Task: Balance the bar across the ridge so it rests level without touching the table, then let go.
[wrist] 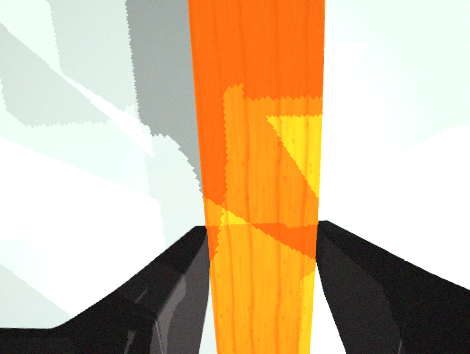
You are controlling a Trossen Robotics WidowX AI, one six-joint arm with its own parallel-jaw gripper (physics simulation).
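Places are measured from the arm's base along level axes (x ahead, y left, z up), in millimetres.
Pixels of known places: gripper, fingertip midpoint: (261,236).
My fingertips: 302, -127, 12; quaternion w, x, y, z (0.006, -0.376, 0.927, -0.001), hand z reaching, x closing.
Behind a point stands the place of what it marks, as x, y, z.
The bar (270,165) @(318, -147, 16) is a long orange piece with wood grain and patches of lighter orange and yellow light. It runs from the top edge to the bottom edge of the wrist view, a little right of the middle. My gripper (261,236) @(302, -127, 12) is shut on the bar, with one black fingertip against its left side and the other against its right side. Both ends of the bar are outside the view. The ridge does not show in the wrist view, so I cannot tell how the bar lies relative to it.
A very bright white table top (75,200) @(354, -90, 0) lies beyond the bar on both sides. Grey shadows fall on it at the upper left, the darkest one along the bar's left side.
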